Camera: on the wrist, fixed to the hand. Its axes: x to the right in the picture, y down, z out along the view.
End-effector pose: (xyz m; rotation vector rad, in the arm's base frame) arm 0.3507 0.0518 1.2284 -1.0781 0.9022 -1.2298
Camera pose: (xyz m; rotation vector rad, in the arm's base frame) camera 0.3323 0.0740 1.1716 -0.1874 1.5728 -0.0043
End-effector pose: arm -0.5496 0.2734 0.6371 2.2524 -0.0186 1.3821
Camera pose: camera -0.6001 0.2355 0.6459 -1.5702 1.7357 -1.8613
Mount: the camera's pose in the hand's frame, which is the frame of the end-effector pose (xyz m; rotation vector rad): -0.0262 0.0500 -0.0296 -0.2144 0.2285 1.4651
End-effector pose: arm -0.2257 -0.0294 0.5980 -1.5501 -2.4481 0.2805
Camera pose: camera -0.1631 -0.0309 0.6098 -2.9280 -0.7796 0.0313
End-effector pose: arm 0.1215 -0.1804 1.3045 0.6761 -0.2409 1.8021
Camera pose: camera 0.0707 -0.2043 1.2742 -0.0231 0.8561 -2.9026
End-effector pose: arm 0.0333 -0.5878 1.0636 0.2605 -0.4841 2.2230
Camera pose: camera 0.0108 -0.6225 1.0151 0.5005 0.6873 -2.4819
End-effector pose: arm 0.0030 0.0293 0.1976 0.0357 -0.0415 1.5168
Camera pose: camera -0.0482 0.0073 0.1666 -0.4279 -0.0486 2.9564
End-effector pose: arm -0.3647 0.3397 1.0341 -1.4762 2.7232 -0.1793
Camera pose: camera -0.3946 0.3911 1.0569 -0.7162 -2.8841 -0.0201
